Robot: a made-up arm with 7 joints. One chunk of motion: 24 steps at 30 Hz.
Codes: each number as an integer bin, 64 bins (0 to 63) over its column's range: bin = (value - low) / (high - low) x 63, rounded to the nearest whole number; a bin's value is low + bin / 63 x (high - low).
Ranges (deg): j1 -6..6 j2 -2..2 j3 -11..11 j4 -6..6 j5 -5..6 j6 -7..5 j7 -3..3
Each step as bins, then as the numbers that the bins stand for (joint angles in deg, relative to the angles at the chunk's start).
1 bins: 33 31 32 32 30 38 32
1 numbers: 0.29 -0.03 0.17 0.10 0.24 0.24 0.05
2 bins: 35 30 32 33 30 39 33
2 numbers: 0.67 -0.10 0.17 0.29 0.24 0.43 0.14
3 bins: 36 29 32 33 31 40 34
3 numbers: 0.86 -0.16 0.17 0.29 0.41 0.62 0.24
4 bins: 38 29 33 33 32 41 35
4 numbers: 1.24 -0.16 0.52 0.29 0.59 0.81 0.33
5 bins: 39 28 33 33 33 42 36
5 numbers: 1.43 -0.22 0.52 0.29 0.76 1.00 0.43
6 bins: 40 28 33 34 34 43 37
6 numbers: 1.62 -0.22 0.52 0.48 0.94 1.19 0.52
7 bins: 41 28 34 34 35 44 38
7 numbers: 1.81 -0.22 0.87 0.48 1.11 1.38 0.62
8 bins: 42 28 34 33 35 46 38
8 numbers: 2.00 -0.22 0.87 0.29 1.11 1.76 0.62
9 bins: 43 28 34 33 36 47 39
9 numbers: 2.19 -0.22 0.87 0.29 1.29 1.95 0.71
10 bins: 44 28 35 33 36 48 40
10 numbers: 2.38 -0.22 1.22 0.29 1.29 2.14 0.81
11 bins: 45 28 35 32 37 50 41
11 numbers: 2.57 -0.22 1.22 0.10 1.46 2.52 0.90
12 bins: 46 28 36 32 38 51 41
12 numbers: 2.76 -0.22 1.57 0.10 1.63 2.71 0.90
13 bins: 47 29 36 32 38 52 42
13 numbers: 2.95 -0.16 1.57 0.10 1.63 2.90 1.00
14 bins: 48 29 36 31 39 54 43
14 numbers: 3.14 -0.16 1.57 -0.10 1.81 3.29 1.10
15 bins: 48 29 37 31 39 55 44
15 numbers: 3.14 -0.16 1.92 -0.10 1.81 3.48 1.19
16 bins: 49 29 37 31 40 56 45
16 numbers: 3.33 -0.16 1.92 -0.10 1.98 3.67 1.29
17 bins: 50 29 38 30 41 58 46
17 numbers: 3.52 -0.16 2.27 -0.29 2.16 4.05 1.38
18 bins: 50 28 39 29 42 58 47
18 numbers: 3.52 -0.22 2.62 -0.48 2.33 4.05 1.48
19 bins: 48 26 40 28 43 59 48
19 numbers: 3.14 -0.35 2.97 -0.67 2.51 4.24 1.57
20 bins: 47 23 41 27 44 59 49
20 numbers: 2.95 -0.54 3.32 -0.86 2.68 4.24 1.67
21 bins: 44 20 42 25 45 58 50
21 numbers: 2.38 -0.73 3.67 -1.24 2.86 4.05 1.76
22 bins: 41 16 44 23 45 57 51
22 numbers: 1.81 -0.98 4.37 -1.62 2.86 3.86 1.86
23 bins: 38 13 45 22 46 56 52
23 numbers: 1.24 -1.17 4.71 -1.81 3.03 3.67 1.95
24 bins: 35 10 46 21 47 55 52
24 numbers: 0.67 -1.37 5.06 -2.00 3.21 3.48 1.95
